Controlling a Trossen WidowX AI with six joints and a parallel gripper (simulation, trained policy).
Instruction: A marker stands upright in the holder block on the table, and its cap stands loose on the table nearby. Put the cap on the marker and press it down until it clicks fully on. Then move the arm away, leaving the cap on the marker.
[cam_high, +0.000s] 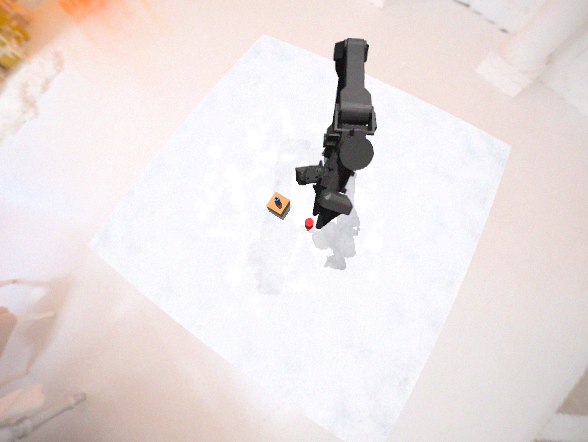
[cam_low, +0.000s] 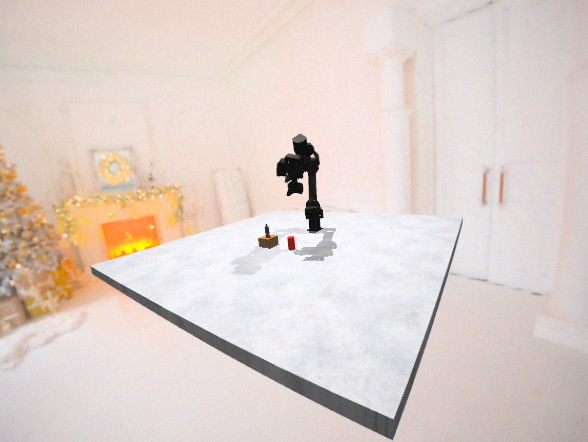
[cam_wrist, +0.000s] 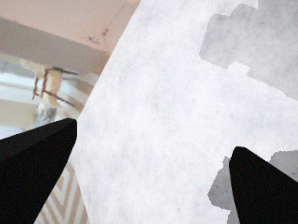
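Now: gripper tip 23 cm above the red cap, 4 cm past it and 3 cm to the left of it. From my gripper tip the other things lie so: holder block: 23 cm below, 17 cm to the right, 4 cm behind.
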